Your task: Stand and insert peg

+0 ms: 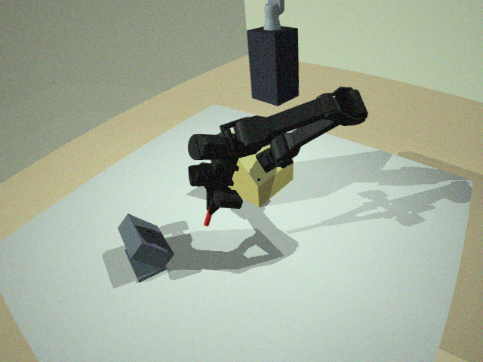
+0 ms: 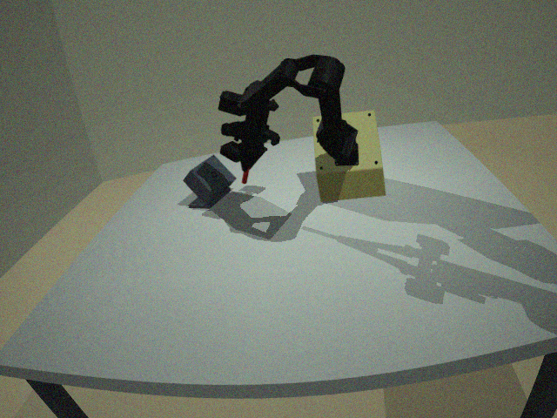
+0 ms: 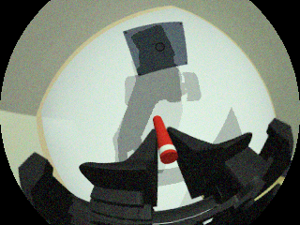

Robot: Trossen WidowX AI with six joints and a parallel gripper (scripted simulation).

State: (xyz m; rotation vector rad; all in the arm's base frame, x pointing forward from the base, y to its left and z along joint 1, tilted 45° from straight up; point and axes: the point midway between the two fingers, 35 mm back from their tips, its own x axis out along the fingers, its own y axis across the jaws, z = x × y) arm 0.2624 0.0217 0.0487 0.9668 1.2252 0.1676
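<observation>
The grey sloped panel is 170 mm ahead of my gripper tip, 90 mm to the right of it and 50 mm below it. From my gripper tip the other things lie so: red peg (10 mm behind, 10 mm above).
</observation>
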